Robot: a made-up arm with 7 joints. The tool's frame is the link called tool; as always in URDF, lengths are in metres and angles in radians.
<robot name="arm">
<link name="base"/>
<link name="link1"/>
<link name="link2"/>
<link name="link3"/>
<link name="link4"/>
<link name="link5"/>
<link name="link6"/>
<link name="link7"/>
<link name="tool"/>
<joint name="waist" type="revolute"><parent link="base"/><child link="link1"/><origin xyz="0 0 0.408" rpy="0 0 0"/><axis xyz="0 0 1"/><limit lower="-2.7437" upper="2.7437" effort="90" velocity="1"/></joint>
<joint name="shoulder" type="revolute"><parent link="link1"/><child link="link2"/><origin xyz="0 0 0" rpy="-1.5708 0 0"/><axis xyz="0 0 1"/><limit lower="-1.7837" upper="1.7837" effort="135" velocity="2.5"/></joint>
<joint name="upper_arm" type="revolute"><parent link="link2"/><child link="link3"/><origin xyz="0 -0.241 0" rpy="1.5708 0 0"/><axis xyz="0 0 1"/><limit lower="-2.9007" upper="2.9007" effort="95" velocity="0.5"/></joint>
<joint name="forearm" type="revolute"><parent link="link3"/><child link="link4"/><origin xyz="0.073 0 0" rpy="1.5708 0 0"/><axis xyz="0 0 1"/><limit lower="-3.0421" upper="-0.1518" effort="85" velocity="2"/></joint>
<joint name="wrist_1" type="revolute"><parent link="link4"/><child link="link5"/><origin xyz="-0.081 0.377 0" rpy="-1.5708 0 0"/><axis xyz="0 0 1"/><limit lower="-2.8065" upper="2.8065" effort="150" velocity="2"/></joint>
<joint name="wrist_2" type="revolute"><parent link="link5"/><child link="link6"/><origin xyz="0 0 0" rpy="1.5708 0 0"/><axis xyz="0 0 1"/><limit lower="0.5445" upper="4.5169" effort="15" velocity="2.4"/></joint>
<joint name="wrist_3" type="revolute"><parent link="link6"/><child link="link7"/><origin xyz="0.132 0 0" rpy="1.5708 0 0"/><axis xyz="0 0 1"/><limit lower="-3.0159" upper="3.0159" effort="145" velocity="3.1"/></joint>
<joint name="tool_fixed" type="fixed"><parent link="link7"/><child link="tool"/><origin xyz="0 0 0" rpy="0 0 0"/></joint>
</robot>
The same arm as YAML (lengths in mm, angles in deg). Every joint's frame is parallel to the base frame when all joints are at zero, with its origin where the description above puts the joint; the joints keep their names.
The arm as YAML. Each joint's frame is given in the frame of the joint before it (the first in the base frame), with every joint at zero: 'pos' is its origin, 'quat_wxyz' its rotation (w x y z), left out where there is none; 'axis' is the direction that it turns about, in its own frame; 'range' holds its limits. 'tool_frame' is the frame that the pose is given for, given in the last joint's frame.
length_unit: mm
angle_unit: deg
joints:
  - joint: waist
    pos: [0.0, 0.0, 408.0]
    axis: [0.0, 0.0, 1.0]
    range: [-157.2, 157.2]
  - joint: shoulder
    pos: [0.0, 0.0, 0.0]
    axis: [0.0, 1.0, 0.0]
    range: [-102.2, 102.2]
  - joint: upper_arm
    pos: [0.0, 0.0, 241.0]
    axis: [0.0, 0.0, 1.0]
    range: [-166.2, 166.2]
  - joint: forearm
    pos: [73.0, 0.0, 0.0]
    axis: [0.0, -1.0, 0.0]
    range: [-174.3, -8.7]
  - joint: wrist_1
    pos: [-81.0, 0.0, 377.0]
    axis: [0.0, 0.0, 1.0]
    range: [-160.8, 160.8]
  - joint: wrist_2
    pos: [0.0, 0.0, 0.0]
    axis: [0.0, -1.0, 0.0]
    range: [31.2, 258.8]
  - joint: wrist_3
    pos: [132.0, 0.0, 0.0]
    axis: [0.0, 0.0, -1.0]
    range: [-172.8, 172.8]
tool_frame:
  pos: [0.0, 0.0, 0.0]
  quat_wxyz: [0.000004, -0.999995, 0.0, 0.0]

